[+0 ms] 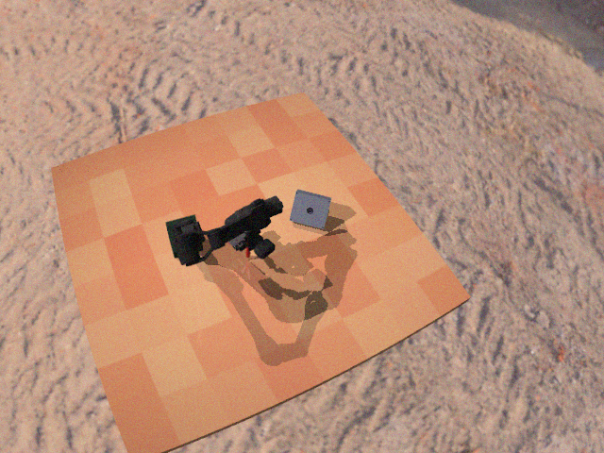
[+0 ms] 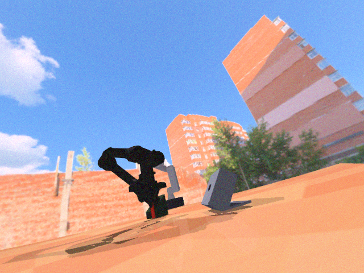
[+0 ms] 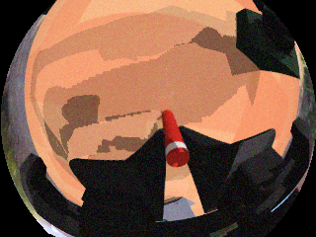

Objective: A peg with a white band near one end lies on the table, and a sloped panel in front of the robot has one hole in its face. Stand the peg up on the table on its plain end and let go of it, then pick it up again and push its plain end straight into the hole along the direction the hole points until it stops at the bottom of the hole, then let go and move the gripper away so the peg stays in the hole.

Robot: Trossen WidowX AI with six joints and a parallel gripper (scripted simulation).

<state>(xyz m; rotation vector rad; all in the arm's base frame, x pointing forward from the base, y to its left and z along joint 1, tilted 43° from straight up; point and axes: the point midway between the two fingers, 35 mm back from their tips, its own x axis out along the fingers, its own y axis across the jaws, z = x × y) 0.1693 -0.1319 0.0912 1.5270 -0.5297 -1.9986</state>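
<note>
Now: the grey sloped panel 290 mm ahead of my gripper tip and 40 mm to the left of it. Also, from my gripper tip: red peg 20 mm above.
</note>
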